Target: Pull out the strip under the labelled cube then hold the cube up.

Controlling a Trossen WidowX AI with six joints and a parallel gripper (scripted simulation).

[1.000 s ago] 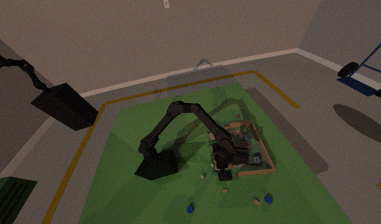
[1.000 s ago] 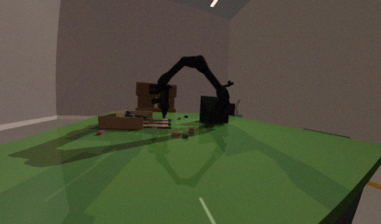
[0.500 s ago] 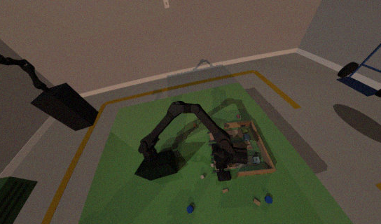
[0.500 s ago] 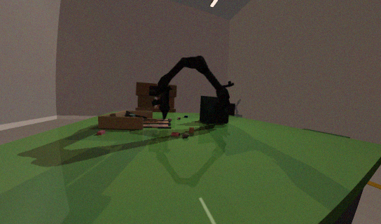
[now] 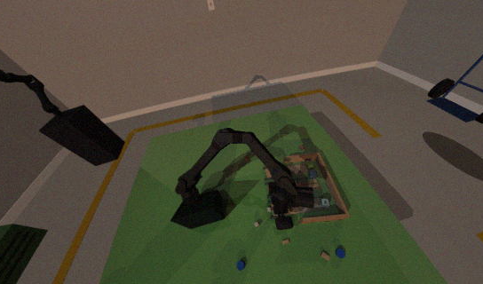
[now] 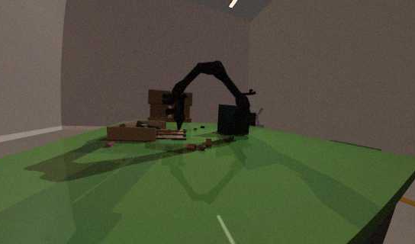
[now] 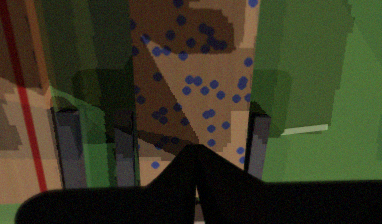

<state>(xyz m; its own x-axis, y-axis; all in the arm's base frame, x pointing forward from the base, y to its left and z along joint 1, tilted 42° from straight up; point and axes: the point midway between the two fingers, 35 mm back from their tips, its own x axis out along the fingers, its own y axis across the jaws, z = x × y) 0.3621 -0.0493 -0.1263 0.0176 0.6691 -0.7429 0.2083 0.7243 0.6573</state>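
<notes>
The labelled cube lies 20 cm ahead of my gripper tip, 5 cm to the right of it and 2 cm above it.
</notes>
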